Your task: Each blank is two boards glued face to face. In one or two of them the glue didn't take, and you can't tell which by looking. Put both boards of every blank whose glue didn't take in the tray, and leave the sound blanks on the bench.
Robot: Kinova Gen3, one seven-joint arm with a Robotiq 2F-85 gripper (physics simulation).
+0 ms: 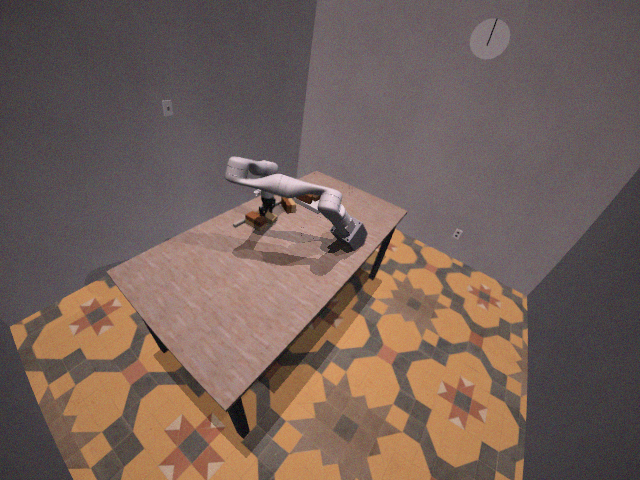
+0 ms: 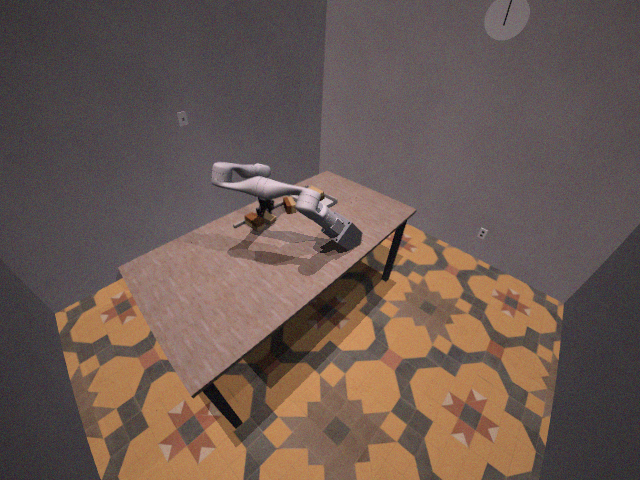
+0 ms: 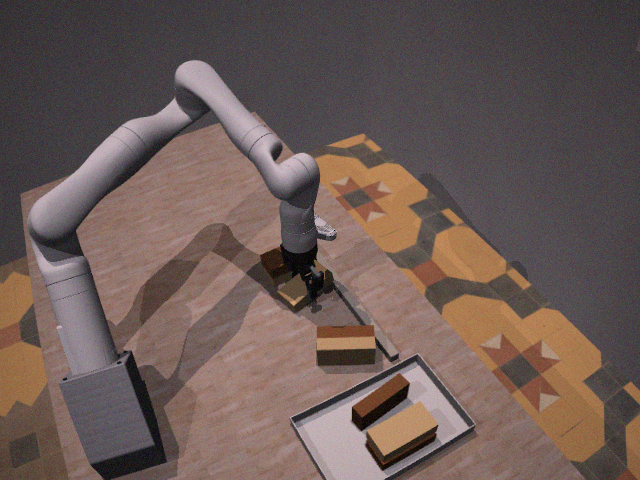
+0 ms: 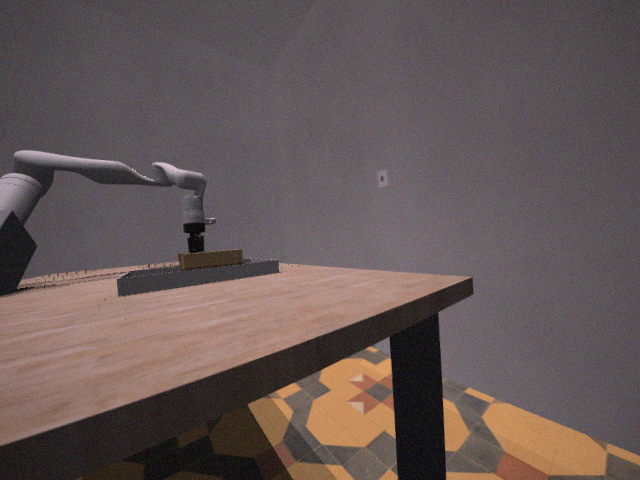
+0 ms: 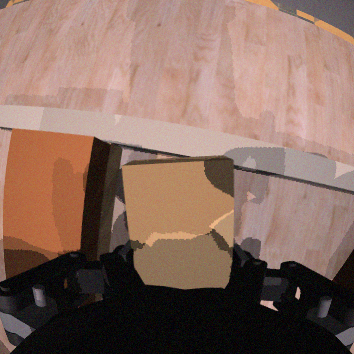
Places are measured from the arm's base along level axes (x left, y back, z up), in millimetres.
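Where they show: gripper, fingertip midpoint: [image 1: 267, 217] [image 2: 266, 217] [image 3: 304, 289] [image 5: 182, 255]; arm's base, link origin: [image 1: 345, 226] [image 2: 335, 226] [image 3: 96, 365].
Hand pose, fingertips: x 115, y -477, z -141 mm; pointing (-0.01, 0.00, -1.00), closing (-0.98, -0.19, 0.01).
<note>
Each offset is from my fingertips to the top centre of the thing. Level surfaces: height alone.
My gripper [image 3: 311, 289] [image 5: 182, 255] points down with its fingers against both sides of a pale board {dx +2, dy -5, dz +33 mm} [image 3: 291, 289] [image 5: 177, 200], which lies at the bench. A brown-topped blank {dx +88, dy +0, dz +43 mm} [image 3: 272, 260] [image 5: 42, 185] lies beside it, with a narrow gap; a pale layer seems to show under its brown one. Another blank {dx -210, dy -2, dz +43 mm} [image 3: 345, 345], brown and pale layers together, stands nearer the tray {dx -391, dy +12, dz +13 mm} [image 3: 320, 439] [image 4: 206, 279]. In the tray, a brown board {dx -350, dy -5, dz +45 mm} [image 3: 379, 401] lies alone beside a pale board {dx -431, dy -5, dz +45 mm} [image 3: 401, 428] [image 4: 210, 259] that rests on a brown one, slightly offset.
A long grey strip [image 3: 361, 315] [image 5: 175, 145] runs along the bench behind the blanks, close to the far edge. The arm's base [image 3: 111, 413] stands on the opposite side of the table {dz -17 mm} [image 1: 206, 289].
</note>
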